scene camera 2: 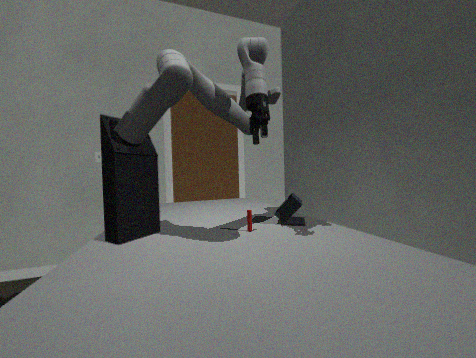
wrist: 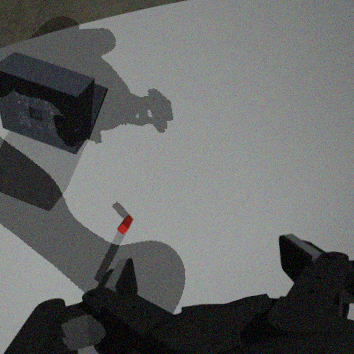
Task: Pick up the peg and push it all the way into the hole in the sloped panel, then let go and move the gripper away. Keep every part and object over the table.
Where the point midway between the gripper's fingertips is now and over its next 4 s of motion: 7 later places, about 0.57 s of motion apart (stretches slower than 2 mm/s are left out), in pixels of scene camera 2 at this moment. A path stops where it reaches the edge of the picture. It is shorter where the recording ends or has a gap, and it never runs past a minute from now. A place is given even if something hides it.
My gripper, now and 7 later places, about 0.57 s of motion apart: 260, 141; 255, 145; 252, 148; 249, 174; 250, 192; 253, 204; 249, 216; 248, 220
